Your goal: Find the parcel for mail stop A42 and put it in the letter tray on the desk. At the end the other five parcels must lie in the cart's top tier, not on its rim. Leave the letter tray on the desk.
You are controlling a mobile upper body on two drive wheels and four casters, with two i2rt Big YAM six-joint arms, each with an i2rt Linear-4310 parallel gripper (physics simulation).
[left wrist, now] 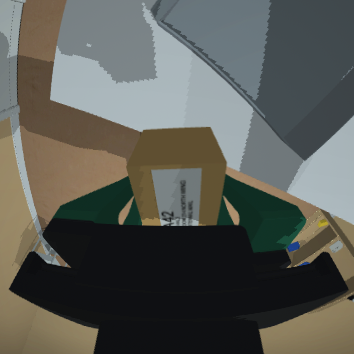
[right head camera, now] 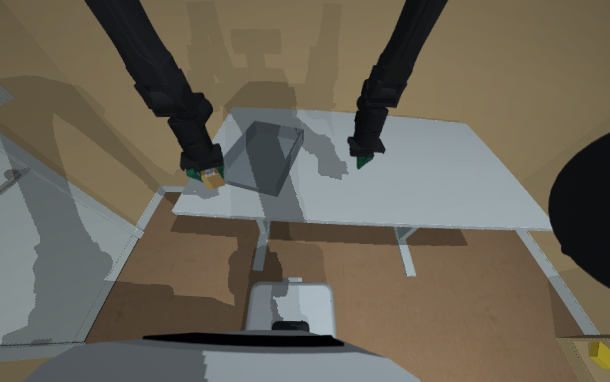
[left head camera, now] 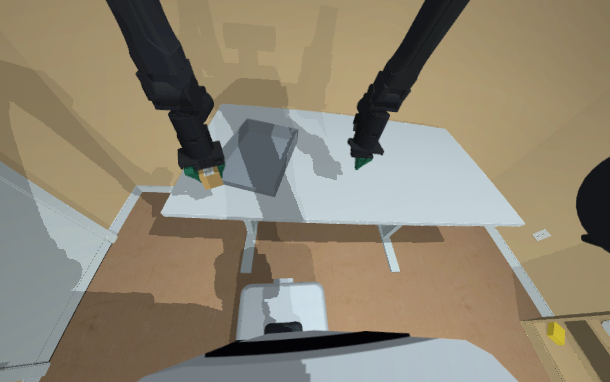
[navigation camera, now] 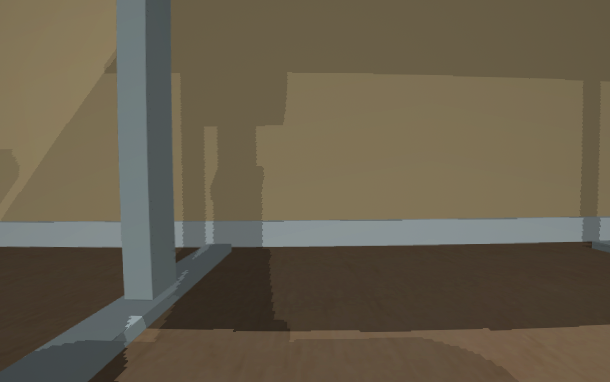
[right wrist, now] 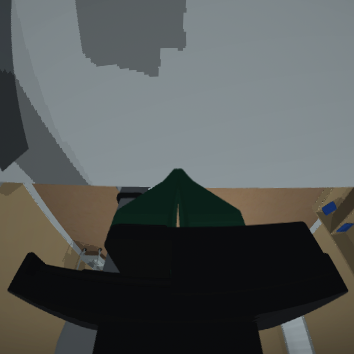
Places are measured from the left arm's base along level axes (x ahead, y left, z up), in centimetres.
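Pixels of known places: left gripper, between the fingertips: [left wrist: 178, 174] [right head camera: 214, 179] [left head camera: 212, 179]; right gripper, between the fingertips: [right head camera: 358, 168] [left head camera: 355, 168] [right wrist: 177, 175].
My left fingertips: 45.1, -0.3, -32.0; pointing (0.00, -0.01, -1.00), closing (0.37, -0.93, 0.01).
Observation:
Behind a point stands the place of what it marks, as x, y, z.
My left gripper [left head camera: 204, 175] @(45.1, -0.3, -32.0) [right head camera: 206, 176] @(45.1, -0.3, -32.0) [left wrist: 178, 174] @(45.1, -0.3, -32.0) is shut on a brown parcel [left head camera: 211, 179] @(43.1, -1.3, -29.8) [right head camera: 213, 179] @(43.2, -1.5, -29.6) [left wrist: 176, 145] @(48.2, 1.0, -30.3), whose white label reads A42 in the left wrist view. It holds the parcel above the left end of the desk, beside the letter tray. The grey letter tray [left head camera: 250, 188] @(51.6, -9.0, -44.2) [right head camera: 252, 188] @(51.8, -8.3, -44.4) [left wrist: 215, 65] @(54.2, -2.2, -45.7) lies on the white desk [left head camera: 400, 185] @(56.6, -72.9, -46.0) [right head camera: 400, 185] @(56.2, -68.4, -46.0) [right wrist: 225, 115] @(52.9, -52.8, -46.0), just right of the parcel. My right gripper [left head camera: 361, 164] @(52.4, -45.7, -33.0) [right head camera: 363, 163] @(52.4, -45.7, -33.0) [right wrist: 177, 175] @(52.4, -45.7, -33.0) is shut and empty above the desk, right of the tray. The cart and the other five parcels are not recognisable in these views.
Desk legs [left head camera: 391, 255] [right head camera: 407, 256] [navigation camera: 145, 150] @(75.3, 2.4, -113.4) stand under the desk. The robot's white base [left head camera: 305, 305] @(18.5, -35.7, -115.0) [right head camera: 315, 305] @(18.6, -37.0, -115.0) is in front of the desk. A wooden shelf unit holding a yellow item [left head camera: 556, 333] @(-22.9, -234.9, -126.5) [right head camera: 600, 354] @(-22.5, -234.3, -126.5) is at the lower right. Walls stand behind the desk.

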